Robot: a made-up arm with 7 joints. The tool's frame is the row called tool.
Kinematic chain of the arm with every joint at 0, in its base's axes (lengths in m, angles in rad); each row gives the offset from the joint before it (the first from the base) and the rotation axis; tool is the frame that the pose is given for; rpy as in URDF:
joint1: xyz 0 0 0 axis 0.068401 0.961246 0.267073
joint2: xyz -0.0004 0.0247 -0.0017 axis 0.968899 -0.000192 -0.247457
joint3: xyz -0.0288 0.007 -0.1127 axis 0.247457 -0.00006 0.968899
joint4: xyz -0.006 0 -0.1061 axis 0.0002 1 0.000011
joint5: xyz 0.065 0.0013 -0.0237 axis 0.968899 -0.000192 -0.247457
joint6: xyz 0.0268 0 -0.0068 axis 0.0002 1 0.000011
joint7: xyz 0.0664 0 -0.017 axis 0.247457 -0.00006 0.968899
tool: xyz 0 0 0 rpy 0 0.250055 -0.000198
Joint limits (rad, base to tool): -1.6..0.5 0..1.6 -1.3..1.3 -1.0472..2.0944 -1.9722..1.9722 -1.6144..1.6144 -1.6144..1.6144
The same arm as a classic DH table. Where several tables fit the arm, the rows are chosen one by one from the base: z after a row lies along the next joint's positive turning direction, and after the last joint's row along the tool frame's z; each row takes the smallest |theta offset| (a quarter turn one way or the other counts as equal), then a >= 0, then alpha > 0; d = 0 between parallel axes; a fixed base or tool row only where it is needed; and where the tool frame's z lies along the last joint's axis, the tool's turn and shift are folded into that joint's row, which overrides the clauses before.
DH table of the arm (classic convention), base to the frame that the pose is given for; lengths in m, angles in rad. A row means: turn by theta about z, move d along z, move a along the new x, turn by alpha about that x. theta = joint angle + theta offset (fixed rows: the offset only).
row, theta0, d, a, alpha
base (fixed), -0.0710, 0.0000, 0.0000, -1.3004
joint1, -1.3111, 0.0233, -0.0085, -1.5708
joint2, 1.2915, 0.0000, -0.0070, 1.5708
joint3, 1.5708, -0.2206, 0.0204, -1.5708
joint4, 1.5708, 0.0013, 0.0069, 1.5708
joint5, 0.0000, 0.0965, 0.0000, -1.5708
joint6, -1.5708, 0.0000, 0.0685, 1.5708
joint7, 0.0000, 0.0000, 0.0000, 0.0000
Joint limits (rad, base to tool): -1.6000..0.5000 0.0000..1.6000 -1.3000..1.3000 -1.0472..2.0944 -1.9722..1.9722 -1.6144..1.6144 -1.6144..1.6144

